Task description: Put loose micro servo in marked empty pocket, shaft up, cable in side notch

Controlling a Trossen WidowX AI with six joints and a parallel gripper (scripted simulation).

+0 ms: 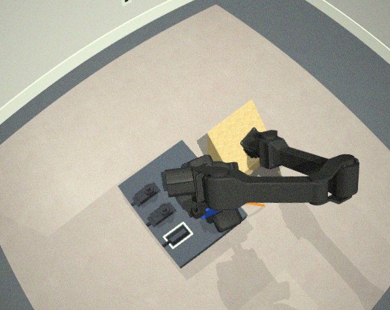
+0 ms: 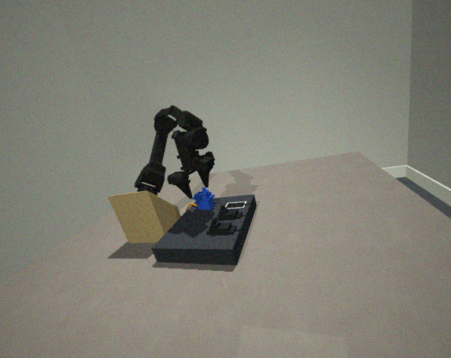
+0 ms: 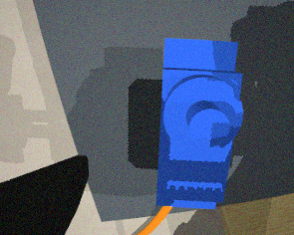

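Right now the dark grey deck is 8 cm to the right of my gripper tip and 8 cm below it.
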